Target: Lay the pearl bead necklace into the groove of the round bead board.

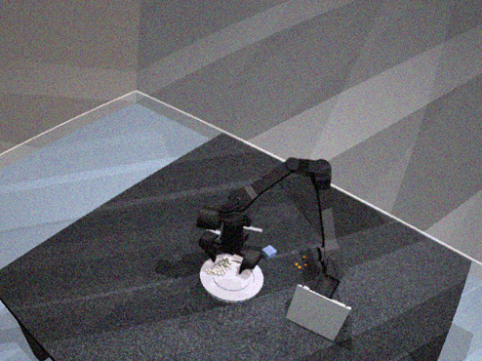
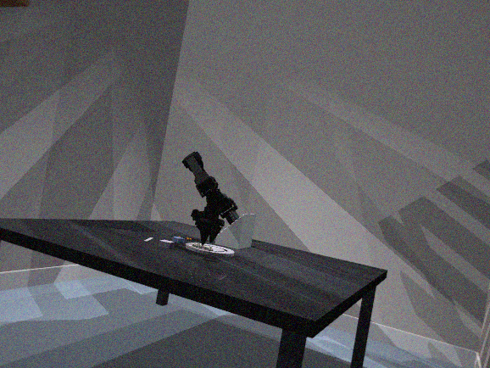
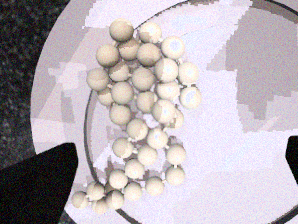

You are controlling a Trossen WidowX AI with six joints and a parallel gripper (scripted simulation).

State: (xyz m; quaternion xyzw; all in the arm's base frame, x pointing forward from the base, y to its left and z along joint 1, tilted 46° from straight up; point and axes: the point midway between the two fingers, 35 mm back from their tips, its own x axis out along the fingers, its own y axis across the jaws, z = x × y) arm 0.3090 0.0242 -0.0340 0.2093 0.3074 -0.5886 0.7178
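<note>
Now: gripper tip 30 mm past the round white bead board, 20 mm above it and 10 mm to the right of it. The rest, counted from my gripper tip: small white block: 140 mm ahead, 90 mm to the right, 20 mm below; then small blue cube: 170 mm to the right, 50 mm behind, 20 mm below; then thin white stick: 220 mm to the right, 90 mm ahead, 30 mm below.
</note>
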